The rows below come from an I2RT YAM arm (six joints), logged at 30 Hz.
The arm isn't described. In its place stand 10 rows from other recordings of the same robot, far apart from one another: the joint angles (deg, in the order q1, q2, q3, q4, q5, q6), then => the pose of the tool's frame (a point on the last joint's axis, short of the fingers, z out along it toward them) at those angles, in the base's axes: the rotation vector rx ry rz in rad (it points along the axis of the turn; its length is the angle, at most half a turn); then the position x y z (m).
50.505 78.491 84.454 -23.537 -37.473 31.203 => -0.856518, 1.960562, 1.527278, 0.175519, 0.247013, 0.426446
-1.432 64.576 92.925 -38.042 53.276 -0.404 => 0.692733, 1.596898, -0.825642, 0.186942, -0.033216, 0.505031
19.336 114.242 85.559 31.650 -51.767 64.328 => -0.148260, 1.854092, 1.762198, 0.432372, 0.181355, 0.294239
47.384 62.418 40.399 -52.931 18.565 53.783 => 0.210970, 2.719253, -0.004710, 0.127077, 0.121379, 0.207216
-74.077 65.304 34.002 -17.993 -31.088 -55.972 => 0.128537, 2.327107, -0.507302, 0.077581, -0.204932, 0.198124
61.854 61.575 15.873 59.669 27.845 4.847 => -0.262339, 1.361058, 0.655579, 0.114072, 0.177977, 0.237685
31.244 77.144 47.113 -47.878 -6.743 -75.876 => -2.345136, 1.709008, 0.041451, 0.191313, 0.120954, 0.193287
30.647 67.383 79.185 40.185 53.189 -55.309 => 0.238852, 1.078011, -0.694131, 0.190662, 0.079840, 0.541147
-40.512 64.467 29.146 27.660 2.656 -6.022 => 0.551506, 1.657273, -0.640421, 0.188526, -0.163254, 0.244420
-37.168 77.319 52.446 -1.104 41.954 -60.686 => 0.072377, 2.410782, -1.696189, 0.224586, -0.200139, 0.278439
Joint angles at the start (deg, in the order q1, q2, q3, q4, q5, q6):
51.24, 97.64, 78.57, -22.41, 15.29, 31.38
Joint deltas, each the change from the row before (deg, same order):
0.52, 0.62, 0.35, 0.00, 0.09, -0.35
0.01, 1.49, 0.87, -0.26, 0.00, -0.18
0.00, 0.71, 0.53, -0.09, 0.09, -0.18
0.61, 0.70, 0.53, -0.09, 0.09, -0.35
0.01, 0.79, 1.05, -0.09, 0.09, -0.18
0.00, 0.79, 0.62, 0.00, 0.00, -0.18
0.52, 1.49, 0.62, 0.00, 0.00, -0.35
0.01, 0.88, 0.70, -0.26, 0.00, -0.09
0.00, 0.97, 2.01, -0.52, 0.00, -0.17
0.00, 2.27, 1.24, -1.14, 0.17, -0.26
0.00, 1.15, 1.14, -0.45, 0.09, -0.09
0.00, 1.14, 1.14, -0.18, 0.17, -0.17
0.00, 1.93, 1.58, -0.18, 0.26, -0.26
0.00, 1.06, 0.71, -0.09, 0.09, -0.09
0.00, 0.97, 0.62, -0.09, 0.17, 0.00
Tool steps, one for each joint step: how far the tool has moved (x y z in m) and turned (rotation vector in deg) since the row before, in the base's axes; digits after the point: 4 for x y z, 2 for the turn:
-0.0012, 0.0041, -0.0020, -0.48, -0.02, 0.68
0.0033, 0.0043, -0.0050, -0.81, 0.47, 0.13
0.0018, 0.0021, -0.0017, -0.37, 0.05, 0.05
-0.0016, 0.0048, -0.0017, -0.47, -0.03, 0.77
0.0024, 0.0031, 0.0007, -0.02, -0.22, 0.06
0.0020, 0.0026, -0.0018, -0.25, 0.03, 0.12
0.0002, 0.0064, -0.0066, -0.91, 0.39, 0.75
0.0019, 0.0026, -0.0024, -0.41, 0.23, 0.07
0.0033, 0.0044, 0.0040, 0.31, -0.38, 0.11
0.0040, 0.0051, -0.0105, -1.97, 1.11, 0.06
0.0027, 0.0035, -0.0024, -0.46, 0.19, 0.00
0.0029, 0.0037, -0.0020, -0.32, -0.05, 0.00
0.0045, 0.0057, -0.0055, -0.70, 0.08, 0.01
0.0022, 0.0029, -0.0040, -0.45, 0.18, 0.00
0.0020, 0.0025, -0.0039, -0.43, 0.16, -0.11

